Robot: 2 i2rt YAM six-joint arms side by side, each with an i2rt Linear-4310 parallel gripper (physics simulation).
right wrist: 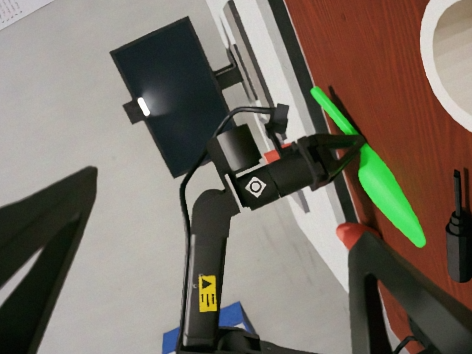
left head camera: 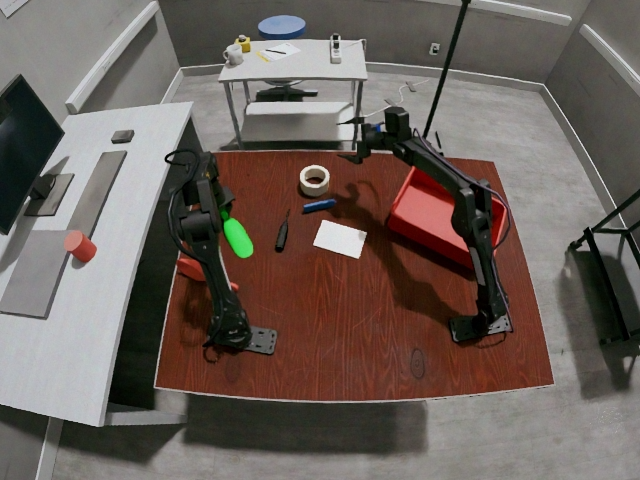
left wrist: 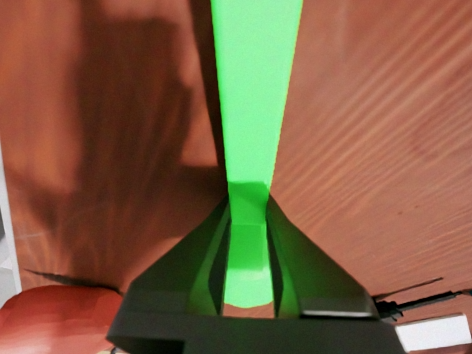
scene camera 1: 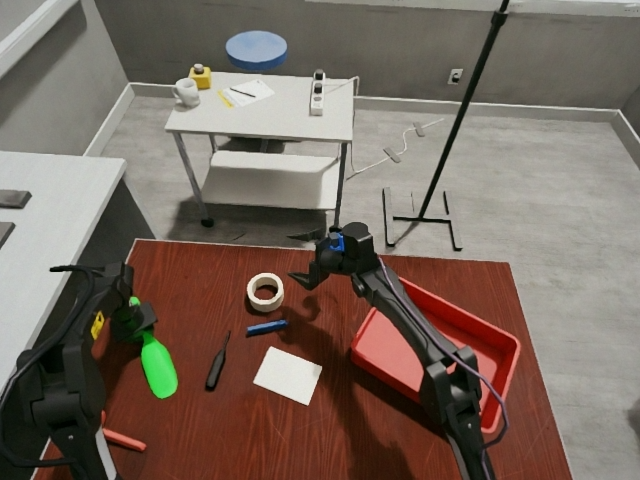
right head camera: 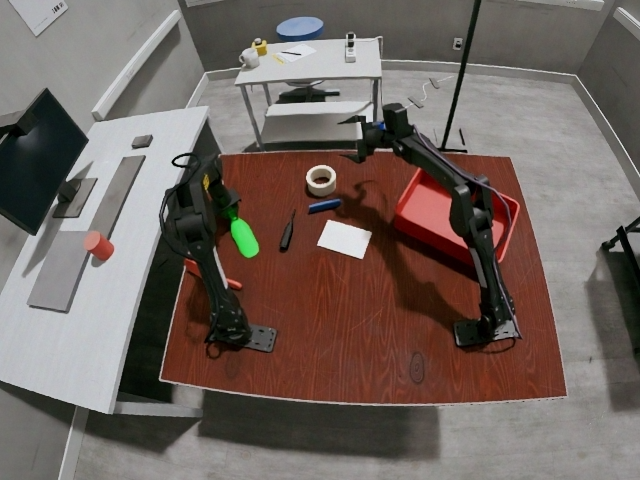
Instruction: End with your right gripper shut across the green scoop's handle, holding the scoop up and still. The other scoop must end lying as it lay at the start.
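Places are measured from the left arm's base along level axes (x right, y down, z ahead), in centimetres.
Pixels of known places: left gripper, fingertip midpoint: [right wrist: 362, 141] [left head camera: 225, 216] [left wrist: 248, 201] [scene camera 1: 147, 335] [right head camera: 233, 217]; right gripper, fingertip midpoint: [right wrist: 235, 214] [left head camera: 337, 139] [scene camera 1: 287, 254] [right head camera: 339, 139]; left arm's base, link origin: [left head camera: 242, 336] [right head camera: 243, 334]; right arm's base, link origin: [left head camera: 479, 325] [right head camera: 486, 329].
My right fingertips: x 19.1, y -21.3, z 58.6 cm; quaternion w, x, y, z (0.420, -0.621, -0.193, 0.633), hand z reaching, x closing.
Ahead of a thing's pixels: the offset from my right fingertips to its middle.
The green scoop @[dx -32.9, dy +19.6, dz -22.1 cm] [left head camera: 238, 238] [right head camera: 245, 238] [scene camera 1: 159, 365] [left wrist: 257, 90] [right wrist: 390, 197] lies on the brown table at the left, its bowl toward the front in the head views. My left gripper [left wrist: 248, 201] [right wrist: 362, 141] is shut on its handle close to the bowl, one finger on each side. In the head views my left arm hides the handle's far part. The other scoop, red @[dx -33.8, dy +18.9, dz -42.2 cm] [left head camera: 191, 269] [right head camera: 235, 284] [scene camera 1: 124, 440] [left wrist: 60, 320] [right wrist: 352, 234], lies near the left table edge, partly hidden under my left arm. My right gripper [left head camera: 338, 140] [right head camera: 339, 140] [scene camera 1: 287, 255] is open and empty, high above the table's back edge.
A tape roll @[dx -6.9, dy +18.9, dz -1.8 cm] [left head camera: 314, 180] [scene camera 1: 265, 292], a blue pen-like tool @[dx -3.4, dy +19.8, dz -11.5 cm] [left head camera: 318, 206], a black screwdriver @[dx -13.6, dy +19.9, dz -22.0 cm] [left head camera: 282, 233] and a white card @[dx +4.6, dy +21.1, dz -22.7 cm] [left head camera: 340, 238] lie mid-table. A red tray @[dx +40.0, dy +16.9, dz -10.8 cm] [left head camera: 429, 237] stands at the right beneath my right arm. A white desk [left head camera: 118, 217] adjoins the left side.
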